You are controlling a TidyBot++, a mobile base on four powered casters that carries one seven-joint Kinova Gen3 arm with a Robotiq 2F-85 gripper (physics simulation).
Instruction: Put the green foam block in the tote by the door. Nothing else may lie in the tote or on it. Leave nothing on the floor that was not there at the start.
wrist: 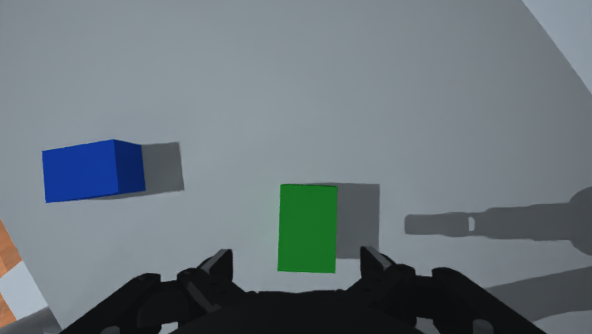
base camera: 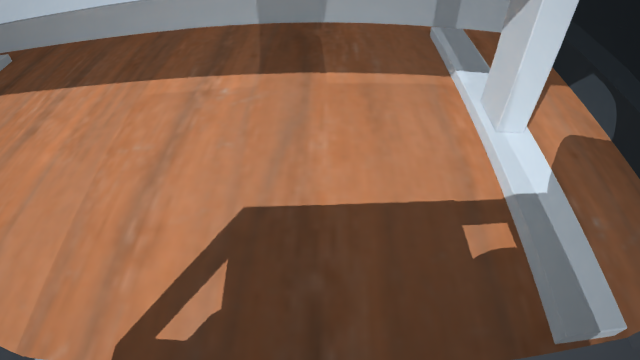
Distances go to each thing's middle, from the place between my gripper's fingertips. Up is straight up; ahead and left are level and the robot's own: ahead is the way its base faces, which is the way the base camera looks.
My hand is 110 mm above the green foam block (wrist: 308,213) and 10 mm short of it. From my hand the other things lie so: blue block (wrist: 112,167): 200 mm to the left, 160 mm behind, 110 mm below.
